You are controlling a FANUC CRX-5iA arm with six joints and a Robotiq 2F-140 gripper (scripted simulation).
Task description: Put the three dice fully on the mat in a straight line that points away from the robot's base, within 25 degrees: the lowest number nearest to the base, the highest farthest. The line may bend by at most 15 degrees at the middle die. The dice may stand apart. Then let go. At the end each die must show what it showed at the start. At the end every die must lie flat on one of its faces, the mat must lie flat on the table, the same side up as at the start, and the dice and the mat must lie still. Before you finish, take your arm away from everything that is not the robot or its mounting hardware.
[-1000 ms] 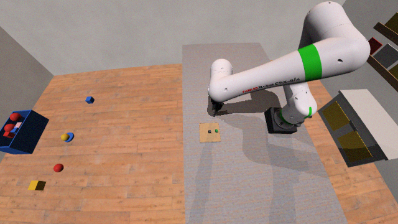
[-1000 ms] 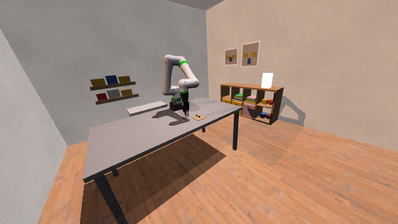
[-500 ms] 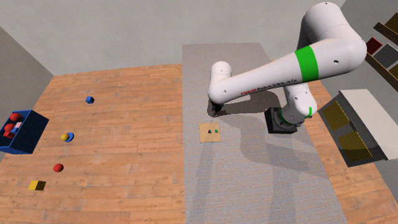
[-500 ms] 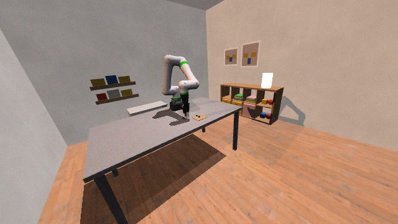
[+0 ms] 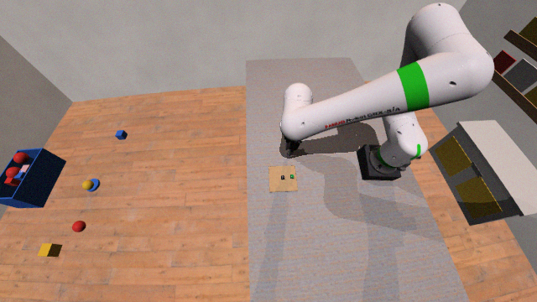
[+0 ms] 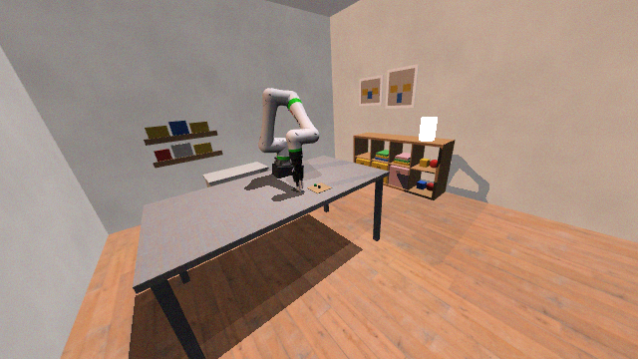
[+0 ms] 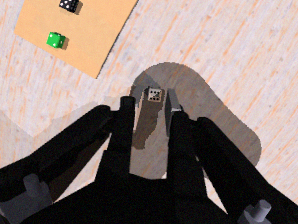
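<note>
My gripper is now 50 mm above the white die. From my hand the other things lie so: black die: 30 mm ahead, 150 mm to the left, 40 mm below; green die: 10 mm behind, 140 mm to the left, 40 mm below; tan mat: 30 mm ahead, 150 mm to the left, 50 mm below.
</note>
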